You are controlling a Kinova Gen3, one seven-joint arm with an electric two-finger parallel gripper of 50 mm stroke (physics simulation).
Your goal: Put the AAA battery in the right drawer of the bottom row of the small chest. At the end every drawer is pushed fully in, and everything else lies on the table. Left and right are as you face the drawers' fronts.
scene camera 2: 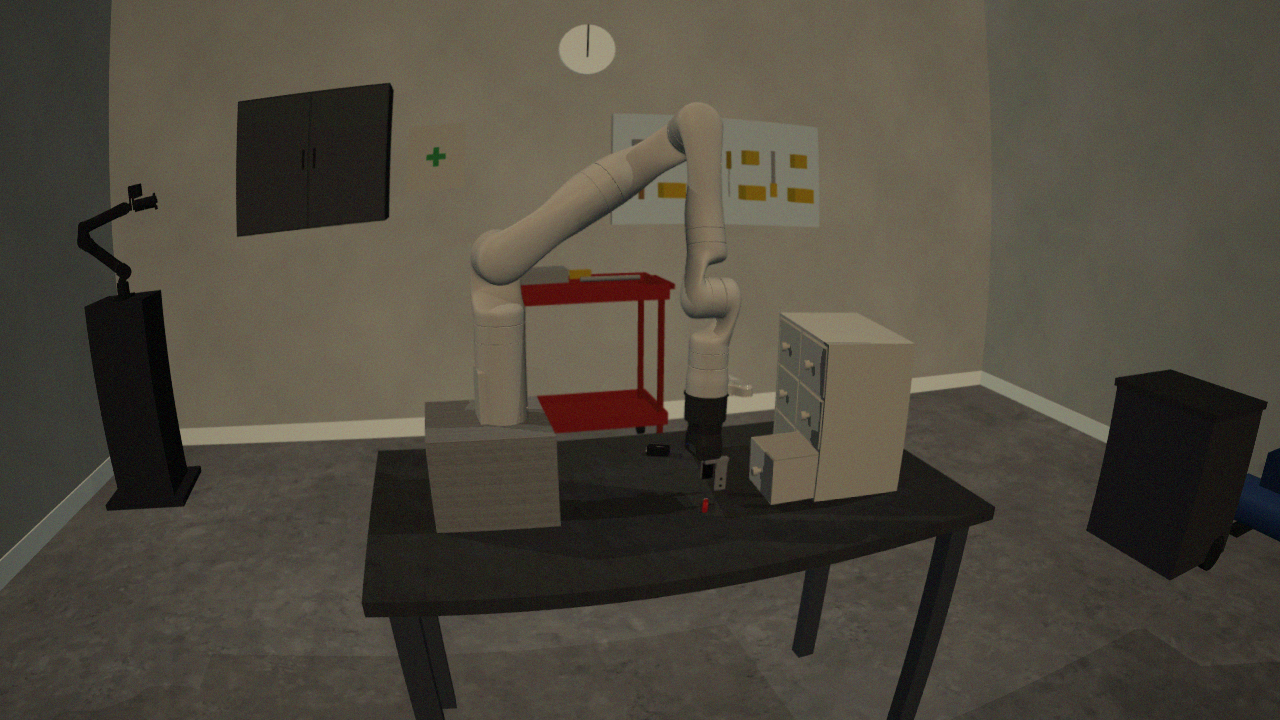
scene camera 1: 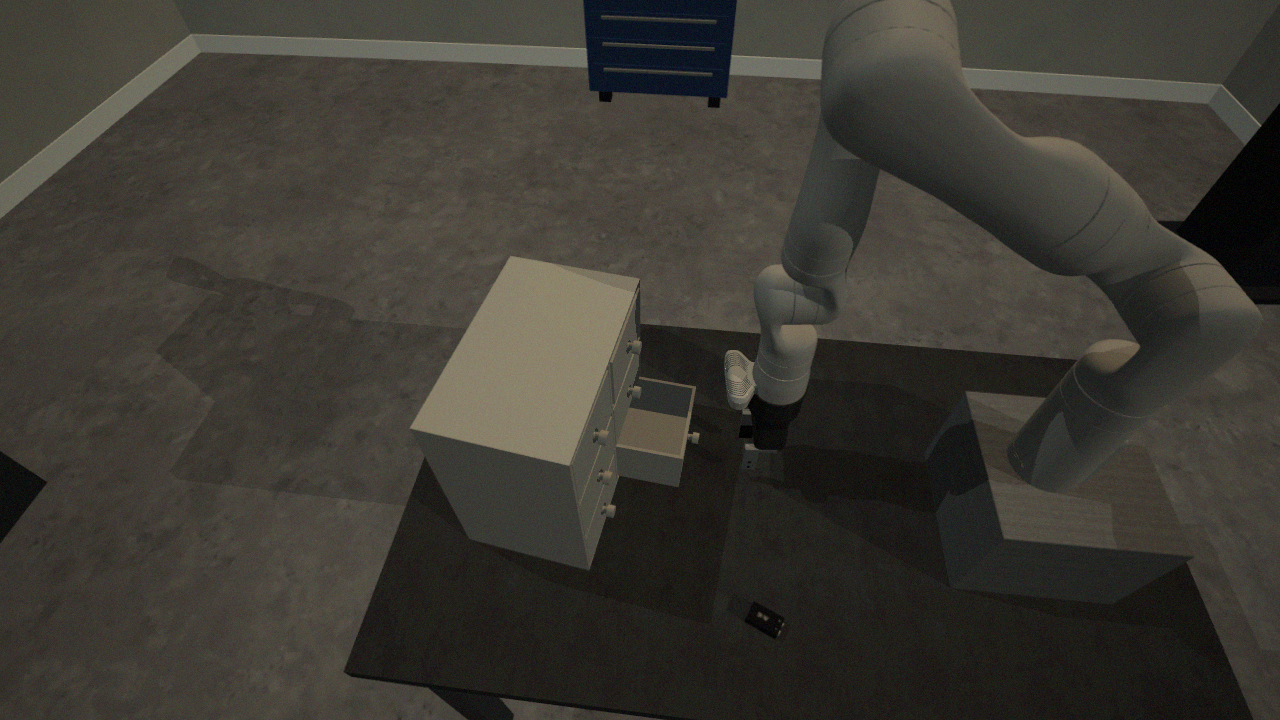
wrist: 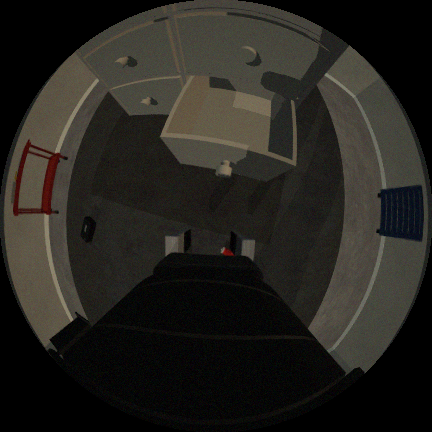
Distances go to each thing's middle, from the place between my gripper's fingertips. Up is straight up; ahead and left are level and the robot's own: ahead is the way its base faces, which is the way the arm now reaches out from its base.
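Relative to the black block [scene camera 1: 759,617], my hand is 20 mm above it, 10 mm past it and 250 mm to the right of it. The white chest [scene camera 1: 500,428] is 120 mm above my hand, 20 mm to the left of it and 300 mm ahead of it.
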